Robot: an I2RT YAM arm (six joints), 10 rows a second.
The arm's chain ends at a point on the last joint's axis. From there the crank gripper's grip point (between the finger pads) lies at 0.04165 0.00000 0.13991 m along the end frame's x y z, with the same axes.
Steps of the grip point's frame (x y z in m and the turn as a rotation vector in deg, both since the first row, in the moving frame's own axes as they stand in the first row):
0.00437, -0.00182, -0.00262, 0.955, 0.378, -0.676
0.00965, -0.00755, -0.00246, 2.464, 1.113, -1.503
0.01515, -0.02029, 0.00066, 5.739, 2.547, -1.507
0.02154, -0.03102, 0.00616, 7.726, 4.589, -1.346
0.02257, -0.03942, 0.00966, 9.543, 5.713, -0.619
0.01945, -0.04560, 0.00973, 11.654, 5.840, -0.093
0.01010, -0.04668, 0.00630, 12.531, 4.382, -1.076
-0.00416, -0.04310, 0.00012, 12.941, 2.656, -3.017
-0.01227, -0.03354, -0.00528, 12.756, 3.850, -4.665
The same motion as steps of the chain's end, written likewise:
0.00346, 0.00101, -0.00232, 0.955, 0.378, -0.676
0.00703, -0.00043, -0.00147, 2.464, 1.113, -1.503
0.00918, -0.00522, 0.00340, 5.739, 2.547, -1.507
0.01075, -0.01135, 0.01126, 7.726, 4.589, -1.346
0.00904, -0.01609, 0.01645, 9.543, 5.713, -0.619
0.00555, -0.01774, 0.01755, 11.654, 5.840, -0.093
-0.00009, -0.01583, 0.01328, 12.531, 4.382, -1.076
-0.00966, -0.00967, 0.00598, 12.941, 2.656, -3.017
-0.02008, 0.00072, 0.00163, 12.756, 3.850, -4.665

